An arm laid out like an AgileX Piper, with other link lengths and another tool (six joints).
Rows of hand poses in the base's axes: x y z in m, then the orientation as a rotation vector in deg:
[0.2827 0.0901 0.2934 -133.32 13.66 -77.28]
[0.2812 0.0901 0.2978 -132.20 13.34 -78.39]
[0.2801 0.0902 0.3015 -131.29 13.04 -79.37]
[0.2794 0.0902 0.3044 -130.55 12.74 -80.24]
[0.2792 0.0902 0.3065 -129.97 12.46 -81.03]
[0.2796 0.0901 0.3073 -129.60 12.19 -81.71]
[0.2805 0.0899 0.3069 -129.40 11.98 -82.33]
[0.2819 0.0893 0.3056 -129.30 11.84 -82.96]
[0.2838 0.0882 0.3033 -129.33 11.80 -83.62]
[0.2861 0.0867 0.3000 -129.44 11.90 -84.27]
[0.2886 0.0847 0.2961 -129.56 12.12 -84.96]
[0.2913 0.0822 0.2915 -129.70 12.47 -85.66]
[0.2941 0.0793 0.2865 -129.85 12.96 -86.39]
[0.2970 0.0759 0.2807 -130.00 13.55 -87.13]
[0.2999 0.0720 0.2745 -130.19 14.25 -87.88]
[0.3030 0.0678 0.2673 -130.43 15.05 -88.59]
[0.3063 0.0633 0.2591 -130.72 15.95 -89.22]
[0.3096 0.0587 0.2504 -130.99 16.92 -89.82]
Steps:
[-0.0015 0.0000 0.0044 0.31 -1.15 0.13]
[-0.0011 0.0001 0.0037 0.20 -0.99 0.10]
[-0.0007 0.0000 0.0029 0.10 -0.86 0.08]
[-0.0002 0.0000 0.0021 0.02 -0.74 0.05]
[0.0004 -0.0001 0.0008 -0.10 -0.59 0.02]
[0.0009 -0.0002 -0.0004 -0.18 -0.47 -0.05]
[0.0014 -0.0006 -0.0013 -0.24 -0.42 -0.13]
[0.0019 -0.0011 -0.0023 -0.32 -0.36 -0.25]
[0.0023 -0.0015 -0.0033 -0.33 -0.30 -0.36]
[0.0025 -0.0020 -0.0039 -0.32 -0.29 -0.46]
[0.0027 -0.0025 -0.0046 -0.30 -0.27 -0.55]
[0.0028 -0.0029 -0.0050 -0.28 -0.26 -0.65]
[0.0029 -0.0034 -0.0058 -0.25 -0.24 -0.72]
[0.0029 -0.0039 -0.0062 -0.25 -0.21 -0.80]
[0.0031 -0.0042 -0.0072 -0.24 -0.15 -0.86]
[0.0033 -0.0045 -0.0082 -0.21 -0.07 -0.91]
[0.0033 -0.0046 -0.0087 -0.17 -0.06 -0.93]

